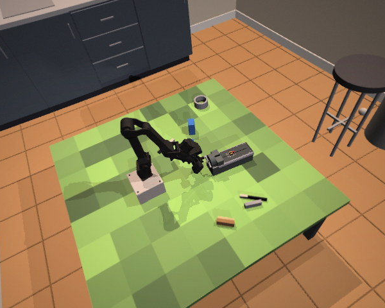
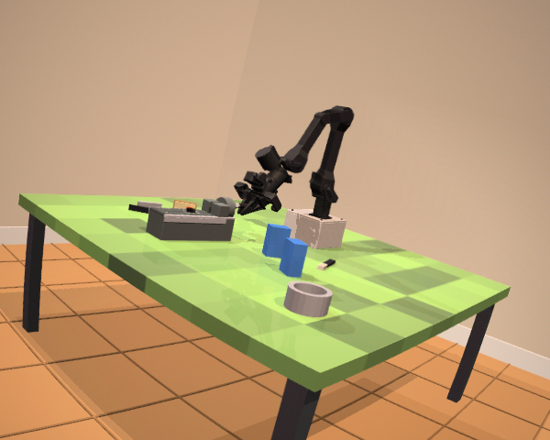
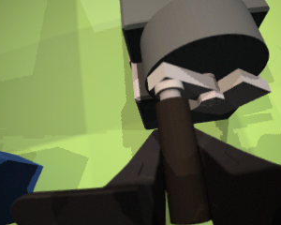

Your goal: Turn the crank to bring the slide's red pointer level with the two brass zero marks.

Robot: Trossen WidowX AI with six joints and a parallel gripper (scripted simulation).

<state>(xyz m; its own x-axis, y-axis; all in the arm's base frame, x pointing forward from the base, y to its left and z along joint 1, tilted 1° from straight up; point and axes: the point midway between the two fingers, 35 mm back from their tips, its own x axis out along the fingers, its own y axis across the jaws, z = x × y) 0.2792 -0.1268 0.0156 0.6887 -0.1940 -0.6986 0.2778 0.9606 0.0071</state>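
My gripper tip is now 17 cm short of the red pointer and 7 cm to the left of it. Also, from my gripper tip: crank handle (2 cm behind, 3 cm above); grey bar (4 cm ahead, 35 cm to the right, 7 cm below); wooden block (13 cm behind, 33 cm to the right, 6 cm below).
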